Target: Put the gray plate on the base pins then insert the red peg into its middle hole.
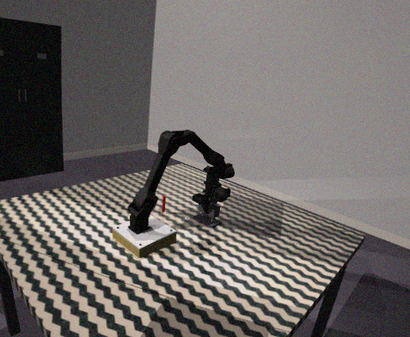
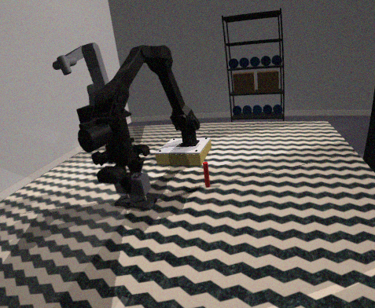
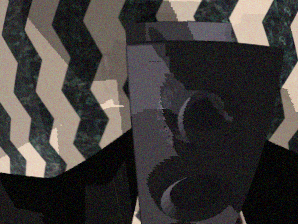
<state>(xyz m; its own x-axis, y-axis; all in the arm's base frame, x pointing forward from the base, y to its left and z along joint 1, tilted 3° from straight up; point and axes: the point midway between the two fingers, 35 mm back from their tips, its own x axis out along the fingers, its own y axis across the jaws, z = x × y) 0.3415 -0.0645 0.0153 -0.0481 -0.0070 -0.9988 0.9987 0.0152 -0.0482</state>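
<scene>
The base is 4 cm below my gripper tip. The rest, counted from my gripper tip: red peg: 19 cm to the left, 11 cm behind; gray plate: 3 cm above.
</scene>
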